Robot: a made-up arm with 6 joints. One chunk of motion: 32 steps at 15 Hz.
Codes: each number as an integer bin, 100 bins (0 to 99) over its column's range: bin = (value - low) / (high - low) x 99, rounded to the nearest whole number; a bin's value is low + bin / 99 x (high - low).
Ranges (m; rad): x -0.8..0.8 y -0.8..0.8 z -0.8..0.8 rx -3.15..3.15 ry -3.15..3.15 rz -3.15..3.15
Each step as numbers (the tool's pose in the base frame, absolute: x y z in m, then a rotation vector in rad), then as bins.
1 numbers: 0.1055 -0.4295 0.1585 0.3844 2.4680 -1.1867
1 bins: 56 23 59 56 88 31
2 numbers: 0.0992 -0.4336 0.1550 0.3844 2.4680 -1.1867
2 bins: 56 23 59 56 88 31
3 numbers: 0.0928 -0.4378 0.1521 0.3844 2.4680 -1.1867
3 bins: 55 22 59 56 88 31
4 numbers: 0.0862 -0.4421 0.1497 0.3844 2.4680 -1.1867
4 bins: 55 22 59 56 88 31
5 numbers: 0.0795 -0.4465 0.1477 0.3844 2.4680 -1.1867
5 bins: 54 22 59 56 88 31
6 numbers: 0.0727 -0.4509 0.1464 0.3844 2.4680 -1.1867
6 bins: 54 22 59 56 88 31
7 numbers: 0.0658 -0.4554 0.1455 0.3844 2.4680 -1.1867
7 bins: 54 21 59 56 88 31
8 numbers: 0.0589 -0.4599 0.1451 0.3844 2.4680 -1.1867
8 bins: 53 21 58 56 88 31
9 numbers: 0.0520 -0.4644 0.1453 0.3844 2.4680 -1.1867
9 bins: 53 21 58 56 88 31
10 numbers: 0.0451 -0.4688 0.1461 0.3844 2.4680 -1.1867
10 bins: 52 20 59 56 88 31
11 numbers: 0.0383 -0.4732 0.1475 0.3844 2.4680 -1.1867
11 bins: 52 20 59 56 88 31
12 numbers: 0.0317 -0.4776 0.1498 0.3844 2.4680 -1.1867
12 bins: 51 20 59 56 88 31
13 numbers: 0.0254 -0.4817 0.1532 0.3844 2.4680 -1.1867
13 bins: 51 20 59 56 88 31
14 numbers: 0.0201 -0.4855 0.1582 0.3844 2.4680 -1.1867
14 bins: 51 19 59 56 88 31
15 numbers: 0.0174 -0.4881 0.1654 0.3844 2.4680 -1.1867
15 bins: 51 19 60 56 88 31
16 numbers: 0.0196 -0.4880 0.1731 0.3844 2.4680 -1.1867
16 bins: 51 19 60 56 88 31
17 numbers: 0.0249 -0.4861 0.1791 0.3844 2.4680 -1.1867
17 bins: 51 19 61 56 88 31
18 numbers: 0.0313 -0.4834 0.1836 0.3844 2.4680 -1.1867
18 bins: 51 20 61 56 88 31
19 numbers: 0.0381 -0.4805 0.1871 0.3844 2.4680 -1.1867
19 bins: 52 20 61 56 88 31
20 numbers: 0.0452 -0.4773 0.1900 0.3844 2.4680 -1.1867
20 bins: 52 20 61 56 88 31
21 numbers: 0.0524 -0.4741 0.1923 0.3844 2.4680 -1.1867
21 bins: 53 20 61 56 88 31
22 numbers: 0.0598 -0.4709 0.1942 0.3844 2.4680 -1.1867
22 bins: 53 20 62 56 88 31
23 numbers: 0.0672 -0.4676 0.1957 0.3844 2.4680 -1.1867
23 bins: 54 21 62 56 88 31
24 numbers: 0.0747 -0.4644 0.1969 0.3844 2.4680 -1.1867
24 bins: 54 21 62 56 88 31
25 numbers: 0.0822 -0.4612 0.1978 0.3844 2.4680 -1.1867
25 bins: 55 21 62 56 88 31
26 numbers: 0.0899 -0.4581 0.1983 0.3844 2.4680 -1.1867
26 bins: 55 21 62 56 88 31
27 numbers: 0.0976 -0.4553 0.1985 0.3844 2.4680 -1.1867
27 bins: 56 21 62 56 88 31
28 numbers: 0.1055 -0.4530 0.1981 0.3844 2.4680 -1.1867
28 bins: 56 21 62 56 88 31
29 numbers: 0.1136 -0.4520 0.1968 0.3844 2.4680 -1.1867
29 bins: 57 22 62 56 88 31
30 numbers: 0.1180 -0.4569 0.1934 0.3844 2.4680 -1.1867
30 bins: 57 21 61 56 88 31
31 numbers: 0.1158 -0.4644 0.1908 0.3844 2.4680 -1.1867
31 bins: 57 21 61 56 88 31
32 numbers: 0.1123 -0.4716 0.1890 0.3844 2.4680 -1.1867
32 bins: 56 20 61 56 88 31
